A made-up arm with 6 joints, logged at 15 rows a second.
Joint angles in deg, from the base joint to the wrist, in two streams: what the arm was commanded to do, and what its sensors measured. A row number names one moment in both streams.
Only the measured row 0 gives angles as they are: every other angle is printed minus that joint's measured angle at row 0.
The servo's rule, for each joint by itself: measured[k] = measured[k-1] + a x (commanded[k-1-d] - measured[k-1]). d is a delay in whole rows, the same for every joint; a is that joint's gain. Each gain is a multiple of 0.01, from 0.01 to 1. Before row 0 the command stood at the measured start. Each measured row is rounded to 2 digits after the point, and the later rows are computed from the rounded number. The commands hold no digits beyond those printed.
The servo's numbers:
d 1
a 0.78 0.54 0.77 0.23 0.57 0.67
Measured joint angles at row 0:
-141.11 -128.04 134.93 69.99 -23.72 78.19
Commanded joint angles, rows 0 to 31:
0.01 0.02 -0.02 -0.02 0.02 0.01
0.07 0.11 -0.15 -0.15 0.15 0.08
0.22 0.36 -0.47 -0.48 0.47 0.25
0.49 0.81 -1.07 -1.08 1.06 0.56
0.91 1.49 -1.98 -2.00 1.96 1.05
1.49 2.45 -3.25 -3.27 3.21 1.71
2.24 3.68 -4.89 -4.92 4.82 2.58
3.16 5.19 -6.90 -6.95 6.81 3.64
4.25 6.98 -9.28 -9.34 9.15 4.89
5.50 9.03 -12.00 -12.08 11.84 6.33
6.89 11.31 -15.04 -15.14 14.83 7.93
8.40 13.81 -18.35 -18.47 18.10 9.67
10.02 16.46 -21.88 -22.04 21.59 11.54
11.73 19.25 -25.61 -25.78 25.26 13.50
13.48 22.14 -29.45 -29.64 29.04 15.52
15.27 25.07 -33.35 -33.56 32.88 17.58
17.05 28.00 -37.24 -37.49 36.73 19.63
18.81 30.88 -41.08 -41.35 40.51 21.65
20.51 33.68 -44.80 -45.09 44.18 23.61
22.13 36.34 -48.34 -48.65 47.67 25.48
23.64 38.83 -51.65 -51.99 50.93 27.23
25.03 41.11 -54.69 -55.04 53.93 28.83
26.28 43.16 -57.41 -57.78 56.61 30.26
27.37 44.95 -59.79 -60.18 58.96 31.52
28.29 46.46 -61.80 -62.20 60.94 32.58
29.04 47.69 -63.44 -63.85 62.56 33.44
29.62 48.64 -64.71 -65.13 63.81 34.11
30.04 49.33 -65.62 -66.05 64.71 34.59
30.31 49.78 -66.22 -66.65 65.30 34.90
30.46 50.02 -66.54 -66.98 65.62 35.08
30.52 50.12 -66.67 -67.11 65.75 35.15
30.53 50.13 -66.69 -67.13 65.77 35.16
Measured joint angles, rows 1 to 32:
0.00 0.00 0.00 0.00 0.00 0.00
0.01 0.01 -0.02 0.00 0.01 0.01
0.06 0.06 -0.12 -0.03 0.09 0.06
0.18 0.22 -0.39 -0.13 0.31 0.19
0.42 0.54 -0.91 -0.35 0.74 0.44
0.80 1.05 -1.73 -0.73 1.44 0.85
1.34 1.81 -2.90 -1.31 2.45 1.43
2.04 2.82 -4.43 -2.14 3.80 2.20
2.91 4.10 -6.33 -3.25 5.52 3.16
3.96 5.66 -8.60 -4.65 7.59 4.32
5.16 7.48 -11.22 -6.36 10.01 5.67
6.51 9.55 -14.16 -8.38 12.76 7.18
7.98 11.85 -17.39 -10.70 15.80 8.85
9.57 14.34 -20.85 -13.31 19.10 10.65
11.25 16.99 -24.52 -16.18 22.61 12.56
12.99 19.77 -28.32 -19.28 26.28 14.54
14.77 22.63 -32.19 -22.56 30.04 16.58
16.55 25.53 -36.08 -25.99 33.85 18.62
18.31 28.42 -39.93 -29.52 37.65 20.65
20.03 31.26 -43.68 -33.10 41.37 22.63
21.67 34.00 -47.27 -36.68 44.96 24.54
23.21 36.61 -50.64 -40.20 48.36 26.34
24.63 39.04 -53.76 -43.61 51.53 28.01
25.92 41.26 -56.57 -46.87 54.43 29.52
27.05 43.25 -59.05 -49.93 57.01 30.86
28.02 44.98 -61.17 -52.75 59.25 32.01
28.82 46.44 -62.92 -55.30 61.14 32.97
29.44 47.63 -64.30 -57.56 62.66 33.73
29.91 48.55 -65.32 -59.51 63.83 34.31
30.22 49.21 -66.01 -61.15 64.67 34.71
30.41 49.65 -66.42 -62.49 65.21 34.96
30.50 49.90 -66.61 -63.55 65.52 35.09

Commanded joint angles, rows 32 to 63:
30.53 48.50 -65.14 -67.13 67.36 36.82
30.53 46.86 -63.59 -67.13 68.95 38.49
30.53 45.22 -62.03 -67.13 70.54 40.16
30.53 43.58 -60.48 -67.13 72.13 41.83
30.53 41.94 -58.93 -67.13 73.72 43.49
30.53 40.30 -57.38 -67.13 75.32 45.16
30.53 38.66 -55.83 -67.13 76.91 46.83
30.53 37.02 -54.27 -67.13 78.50 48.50
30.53 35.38 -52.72 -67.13 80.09 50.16
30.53 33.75 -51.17 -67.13 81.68 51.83
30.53 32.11 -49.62 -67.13 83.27 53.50
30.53 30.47 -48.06 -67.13 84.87 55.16
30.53 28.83 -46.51 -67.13 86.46 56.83
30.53 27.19 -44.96 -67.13 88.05 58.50
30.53 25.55 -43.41 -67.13 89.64 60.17
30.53 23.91 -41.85 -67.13 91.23 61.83
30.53 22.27 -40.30 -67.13 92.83 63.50
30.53 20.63 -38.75 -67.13 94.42 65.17
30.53 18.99 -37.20 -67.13 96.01 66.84
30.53 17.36 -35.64 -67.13 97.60 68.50
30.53 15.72 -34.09 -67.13 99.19 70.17
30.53 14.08 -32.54 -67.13 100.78 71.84
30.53 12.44 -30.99 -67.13 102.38 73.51
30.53 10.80 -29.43 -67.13 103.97 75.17
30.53 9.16 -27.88 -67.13 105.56 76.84
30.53 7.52 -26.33 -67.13 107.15 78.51
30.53 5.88 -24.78 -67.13 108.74 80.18
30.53 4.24 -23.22 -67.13 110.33 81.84
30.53 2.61 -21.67 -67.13 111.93 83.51
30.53 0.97 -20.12 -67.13 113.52 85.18
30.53 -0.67 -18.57 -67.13 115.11 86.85
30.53 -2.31 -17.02 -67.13 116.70 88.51
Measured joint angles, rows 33 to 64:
30.52 50.02 -66.67 -64.37 65.66 35.14
30.53 49.20 -65.49 -65.00 66.63 36.27
30.53 47.94 -64.03 -65.49 67.95 37.76
30.53 46.47 -62.49 -65.87 69.43 39.37
30.53 44.91 -60.94 -66.16 70.97 41.02
30.53 43.31 -59.39 -66.38 72.54 42.67
30.53 41.68 -57.84 -66.55 74.12 44.34
30.53 40.05 -56.29 -66.68 75.71 46.01
30.53 38.41 -54.73 -66.78 77.30 47.68
30.53 36.77 -53.18 -66.86 78.89 49.34
30.53 35.14 -51.63 -66.92 80.48 51.01
30.53 33.50 -50.08 -66.97 82.07 52.68
30.53 31.86 -48.52 -67.01 83.67 54.34
30.53 30.22 -46.97 -67.04 85.26 56.01
30.53 28.58 -45.42 -67.06 86.85 57.68
30.53 26.94 -43.87 -67.08 88.44 59.35
30.53 25.30 -42.31 -67.09 90.03 61.01
30.53 23.66 -40.76 -67.10 91.63 62.68
30.53 22.02 -39.21 -67.11 93.22 64.35
30.53 20.38 -37.66 -67.11 94.81 66.02
30.53 18.75 -36.10 -67.11 96.40 67.68
30.53 17.11 -34.55 -67.11 97.99 69.35
30.53 15.47 -33.00 -67.11 99.58 71.02
30.53 13.83 -31.45 -67.11 101.18 72.69
30.53 12.19 -29.89 -67.11 102.77 74.35
30.53 10.55 -28.34 -67.11 104.36 76.02
30.53 8.91 -26.79 -67.11 105.95 77.69
30.53 7.27 -25.24 -67.11 107.54 79.36
30.53 5.63 -23.68 -67.11 109.13 81.02
30.53 4.00 -22.13 -67.11 110.73 82.69
30.53 2.36 -20.58 -67.11 112.32 84.36
30.53 0.72 -19.03 -67.11 113.91 86.03

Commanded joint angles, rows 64 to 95:
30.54 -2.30 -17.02 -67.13 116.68 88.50
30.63 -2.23 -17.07 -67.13 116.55 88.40
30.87 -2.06 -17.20 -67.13 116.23 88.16
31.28 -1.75 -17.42 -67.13 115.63 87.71
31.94 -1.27 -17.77 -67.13 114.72 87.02
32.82 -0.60 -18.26 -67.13 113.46 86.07
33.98 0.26 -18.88 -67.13 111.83 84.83
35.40 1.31 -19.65 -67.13 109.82 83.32
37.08 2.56 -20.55 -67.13 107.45 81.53
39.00 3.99 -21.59 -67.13 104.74 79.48
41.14 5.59 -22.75 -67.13 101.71 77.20
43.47 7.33 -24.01 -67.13 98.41 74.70
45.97 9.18 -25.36 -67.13 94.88 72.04
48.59 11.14 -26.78 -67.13 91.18 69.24
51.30 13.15 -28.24 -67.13 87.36 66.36
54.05 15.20 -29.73 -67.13 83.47 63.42
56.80 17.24 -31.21 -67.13 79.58 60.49
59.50 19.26 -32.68 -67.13 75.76 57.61
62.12 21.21 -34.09 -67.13 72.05 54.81
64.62 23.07 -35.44 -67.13 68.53 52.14
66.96 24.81 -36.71 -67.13 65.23 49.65
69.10 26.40 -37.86 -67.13 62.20 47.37
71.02 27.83 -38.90 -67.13 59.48 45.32
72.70 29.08 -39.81 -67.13 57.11 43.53
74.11 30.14 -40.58 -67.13 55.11 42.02
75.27 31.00 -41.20 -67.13 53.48 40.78
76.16 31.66 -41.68 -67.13 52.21 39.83
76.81 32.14 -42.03 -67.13 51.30 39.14
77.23 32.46 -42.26 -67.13 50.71 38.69
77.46 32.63 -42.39 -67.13 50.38 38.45
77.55 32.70 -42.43 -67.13 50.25 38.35
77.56 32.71 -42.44 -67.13 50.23 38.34
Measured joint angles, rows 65 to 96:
30.53 -0.92 -17.48 -67.11 115.50 87.69
30.54 -1.67 -17.13 -67.11 116.17 88.23
30.61 -1.97 -17.08 -67.11 116.39 88.34
30.81 -2.02 -17.17 -67.11 116.30 88.22
31.18 -1.87 -17.36 -67.11 115.92 87.88
31.77 -1.55 -17.68 -67.11 115.24 87.30
32.59 -1.04 -18.13 -67.11 114.23 86.48
33.67 -0.34 -18.71 -67.11 112.86 85.37
35.02 0.55 -19.43 -67.11 111.13 84.00
36.63 1.64 -20.29 -67.11 109.03 82.35
38.48 2.91 -21.29 -67.11 106.58 80.43
40.55 4.36 -22.41 -67.11 103.80 78.27
42.83 5.96 -23.64 -67.11 100.73 75.88
45.28 7.70 -24.96 -67.11 97.40 73.31
47.86 9.56 -26.36 -67.11 93.85 70.58
50.54 11.50 -27.81 -67.11 90.15 67.75
53.28 13.50 -29.29 -67.11 86.34 64.85
56.03 15.52 -30.77 -67.11 82.49 61.93
58.74 17.54 -32.24 -67.11 78.65 59.04
61.38 19.52 -33.66 -67.11 74.89 56.21
63.91 21.44 -35.03 -67.11 71.26 53.48
66.29 23.26 -36.32 -67.11 67.82 50.91
68.48 24.96 -37.51 -67.11 64.62 48.54
70.46 26.51 -38.58 -67.11 61.69 46.38
72.21 27.90 -39.53 -67.11 59.08 44.47
73.69 29.11 -40.34 -67.11 56.82 42.83
74.92 30.13 -41.00 -67.11 54.92 41.46
75.89 30.96 -41.52 -67.11 53.38 40.37
76.61 31.60 -41.91 -67.11 52.19 39.55
77.09 32.06 -42.18 -67.11 51.35 38.97
77.38 32.37 -42.34 -67.11 50.80 38.62
77.51 32.55 -42.41 -67.11 50.49 38.44

